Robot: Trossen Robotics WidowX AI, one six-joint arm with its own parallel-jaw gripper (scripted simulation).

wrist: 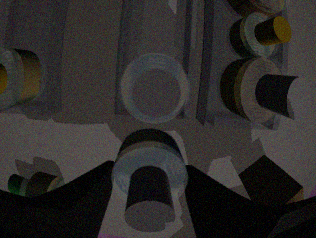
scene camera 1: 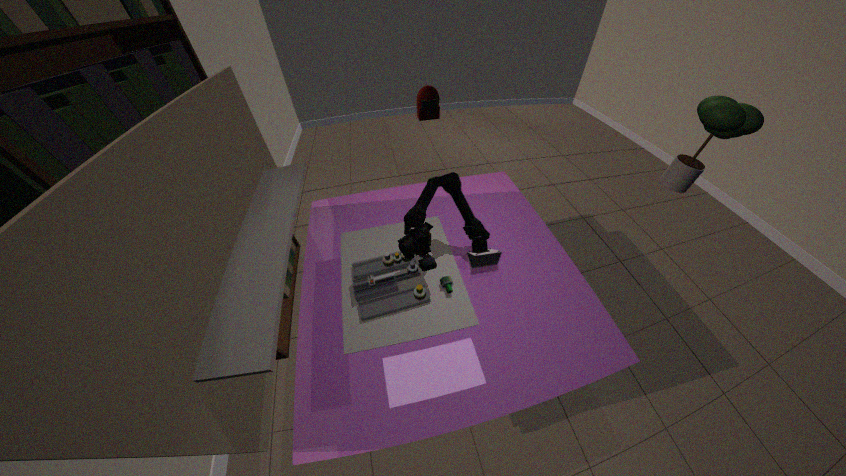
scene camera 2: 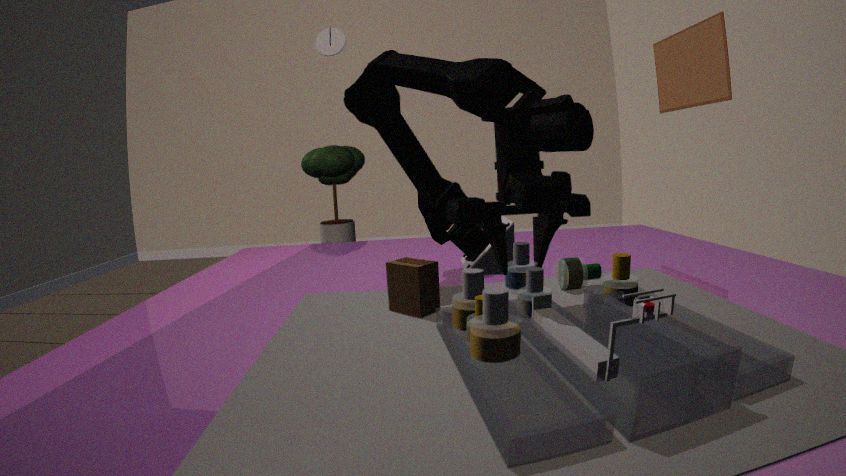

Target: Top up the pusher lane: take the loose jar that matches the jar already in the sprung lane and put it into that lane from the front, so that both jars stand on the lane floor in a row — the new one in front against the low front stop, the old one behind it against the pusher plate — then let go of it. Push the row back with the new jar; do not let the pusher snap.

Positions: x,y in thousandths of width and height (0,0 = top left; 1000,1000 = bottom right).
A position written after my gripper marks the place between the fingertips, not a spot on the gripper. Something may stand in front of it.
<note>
I see my gripper (scene camera 2: 616,572) and a brown box (scene camera 2: 489,598).
The brown box also shows in the wrist view (wrist: 843,775). My gripper also shows in the wrist view (wrist: 473,716).
</note>
